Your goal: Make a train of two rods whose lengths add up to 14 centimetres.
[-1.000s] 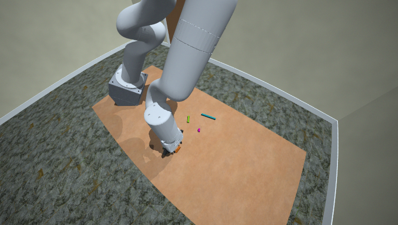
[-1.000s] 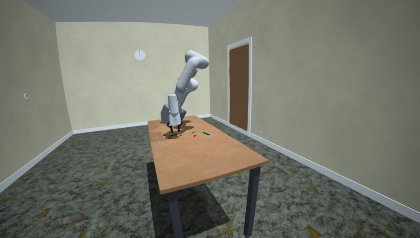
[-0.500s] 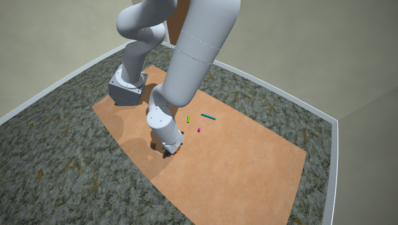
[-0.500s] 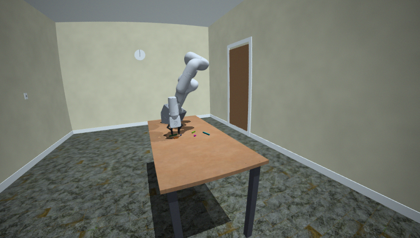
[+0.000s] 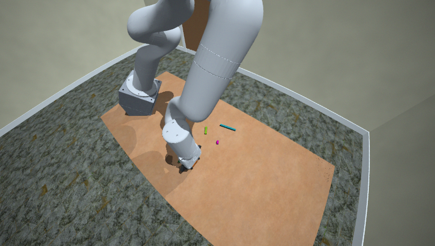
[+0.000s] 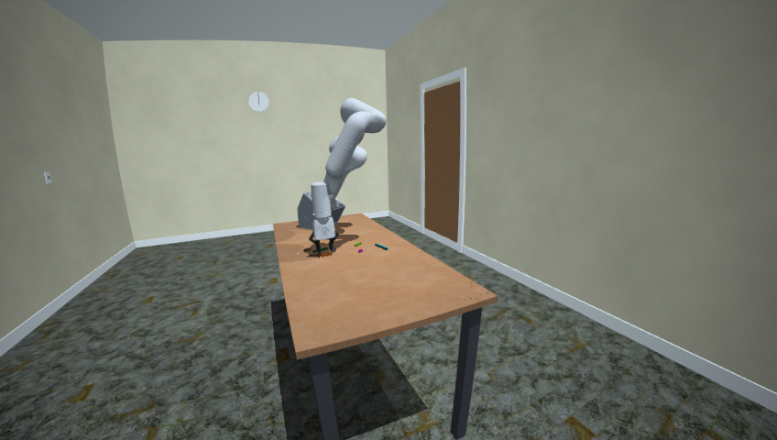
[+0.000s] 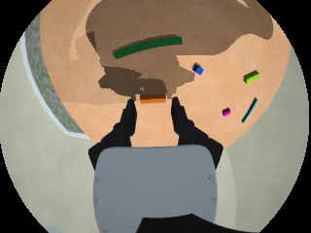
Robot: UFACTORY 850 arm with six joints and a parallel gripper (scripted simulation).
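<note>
Right now the orange rod is 30 mm below my hand. The rest, counted from my hand: small blue rod 60 mm behind, 50 mm to the left, 30 mm below; magenta rod 170 mm to the left, 30 mm below; green rod 80 mm behind, 30 mm below, 20 mm to the right.
</note>
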